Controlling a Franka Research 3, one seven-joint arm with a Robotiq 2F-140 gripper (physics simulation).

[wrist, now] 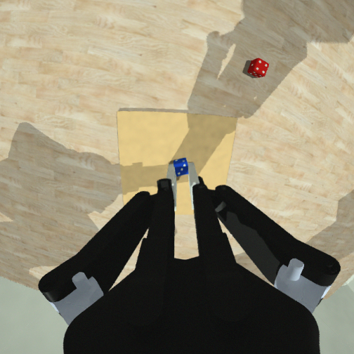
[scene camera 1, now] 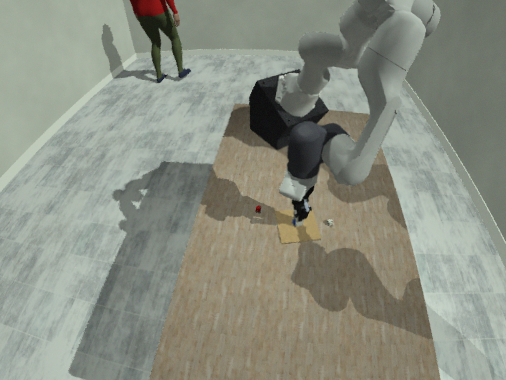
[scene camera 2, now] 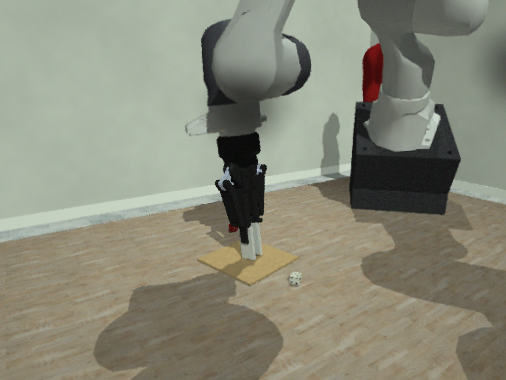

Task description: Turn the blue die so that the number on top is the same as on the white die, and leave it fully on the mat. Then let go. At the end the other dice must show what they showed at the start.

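Note:
My gripper (scene camera 1: 298,222) (scene camera 2: 252,256) (wrist: 181,173) points down over the tan mat (scene camera 1: 290,238) (scene camera 2: 220,260) (wrist: 145,130), shut on the blue die (scene camera 1: 294,222) (wrist: 181,166). In the wrist view the die sits between the pale fingertips, with white pips on the faces that show; in scene camera 2 the fingers hide it. Whether it touches the mat is hard to tell. The white die (scene camera 1: 328,222) (scene camera 2: 295,278) lies on the wooden floor beside the mat, its pips too small to read surely. The red die (scene camera 1: 258,208) (scene camera 2: 233,228) (wrist: 258,67) lies off the mat, on the opposite side.
The arm's black pedestal (scene camera 1: 270,112) (scene camera 2: 400,180) stands behind the mat. A person in a red top (scene camera 1: 150,7) stands far back near the wall. Shadows of the arm fall over the floor and part of the mat.

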